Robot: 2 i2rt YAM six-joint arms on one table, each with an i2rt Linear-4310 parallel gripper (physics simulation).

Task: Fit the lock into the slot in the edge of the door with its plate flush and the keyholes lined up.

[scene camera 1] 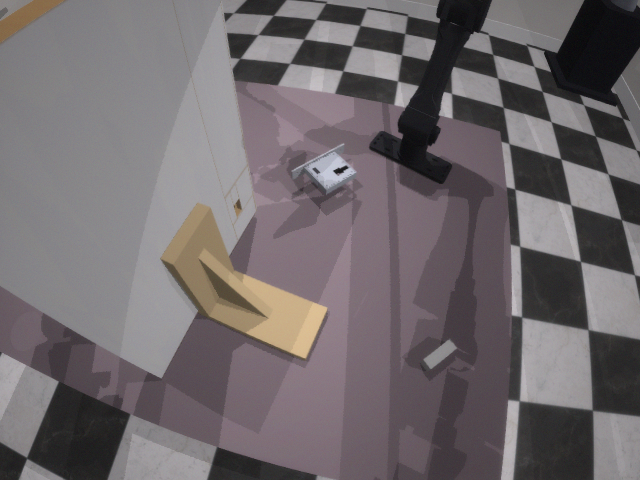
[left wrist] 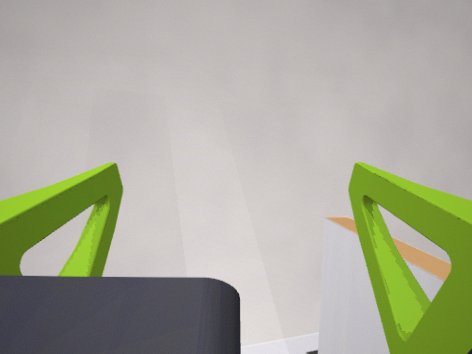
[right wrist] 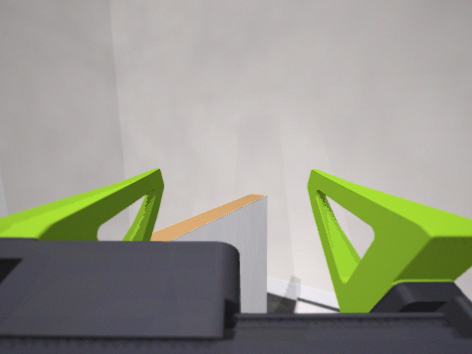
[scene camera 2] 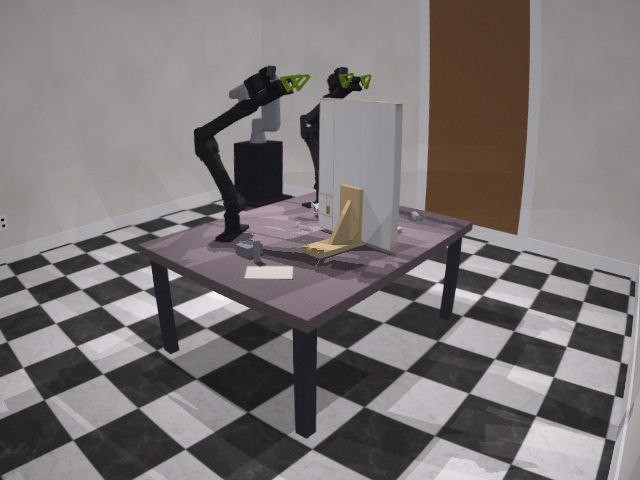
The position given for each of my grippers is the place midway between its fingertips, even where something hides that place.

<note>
My left gripper (left wrist: 235, 175) is open, with nothing in its grasp. My right gripper (right wrist: 235, 177) is open and holds nothing. Further things: a lock (scene camera 1: 322, 170).
The left wrist view misses the lock: it is out of frame. The right wrist view does not show the lock: it is out of frame.
</note>
